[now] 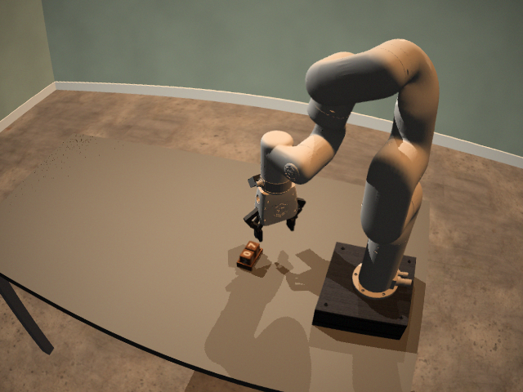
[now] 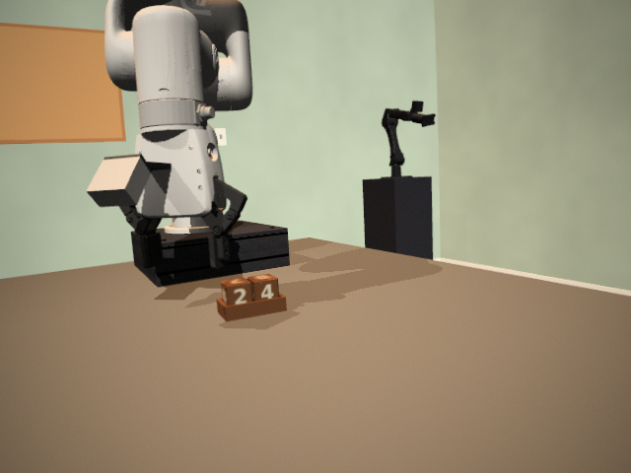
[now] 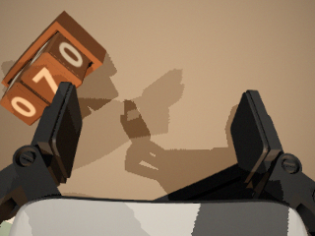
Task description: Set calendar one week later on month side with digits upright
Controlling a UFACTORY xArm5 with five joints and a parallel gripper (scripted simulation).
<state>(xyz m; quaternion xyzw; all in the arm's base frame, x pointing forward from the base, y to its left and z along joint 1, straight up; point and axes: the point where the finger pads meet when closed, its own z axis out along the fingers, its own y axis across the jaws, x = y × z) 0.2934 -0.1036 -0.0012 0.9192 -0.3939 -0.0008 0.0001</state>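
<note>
Right now my hand is 50 mm short of the brown tray, 60 mm to the right of it and 60 mm above it.
</note>
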